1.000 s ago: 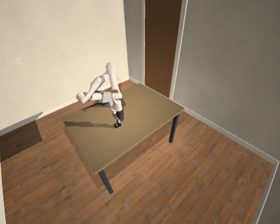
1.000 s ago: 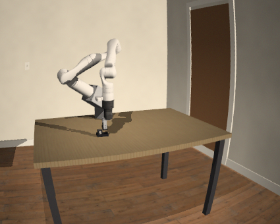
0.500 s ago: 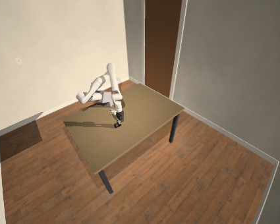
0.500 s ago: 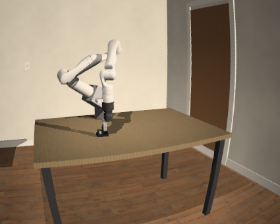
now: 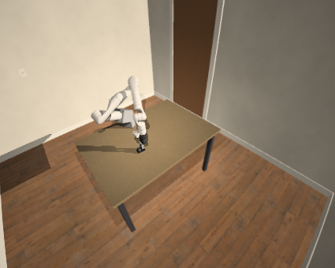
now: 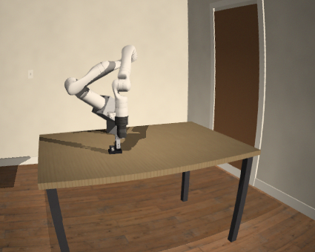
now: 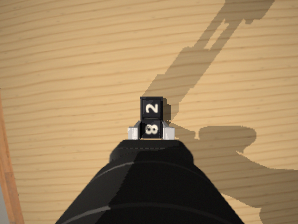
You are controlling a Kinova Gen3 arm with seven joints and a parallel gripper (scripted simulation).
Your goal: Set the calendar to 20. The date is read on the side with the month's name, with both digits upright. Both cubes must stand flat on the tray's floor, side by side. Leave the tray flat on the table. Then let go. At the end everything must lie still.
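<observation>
My hand is 1 cm above the dark cube. From my hand the other things lie so: dark tray (4 cm below, 1 cm to the right, 1 cm behind).
</observation>
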